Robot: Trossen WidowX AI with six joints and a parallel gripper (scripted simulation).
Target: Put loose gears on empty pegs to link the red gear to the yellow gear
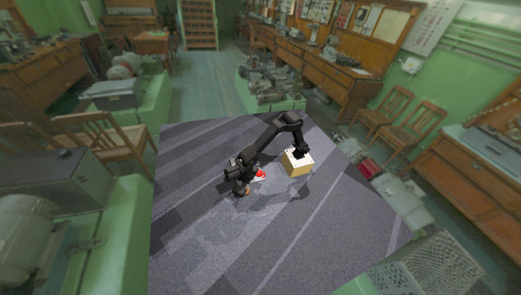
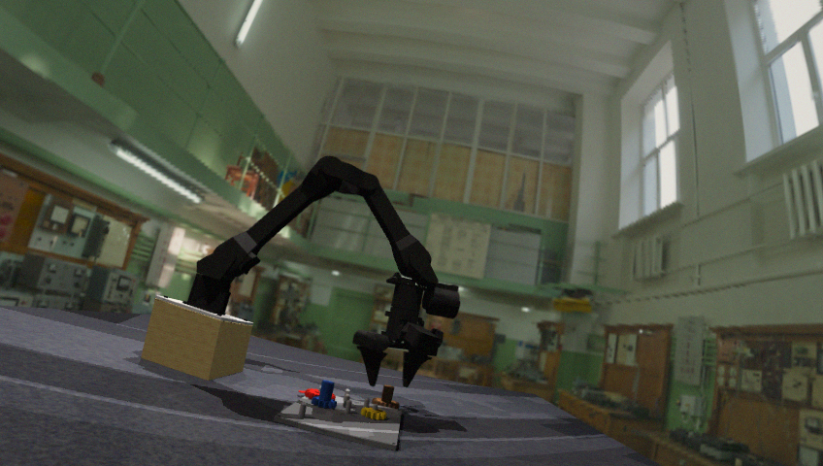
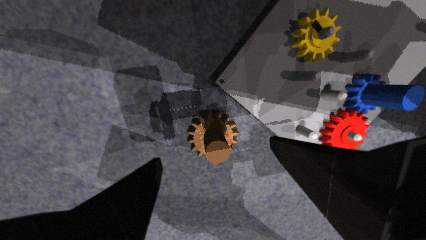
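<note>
Now: the brown gear 2 cm below my gripper tip. From my gripper tip the other things lie so: blue gear (13 cm to the right, 10 cm behind, 2 cm below); yellow gear (13 cm to the right, 2 cm below, 2 cm behind); red gear (12 cm behind, 8 cm to the right, 2 cm below).
</note>
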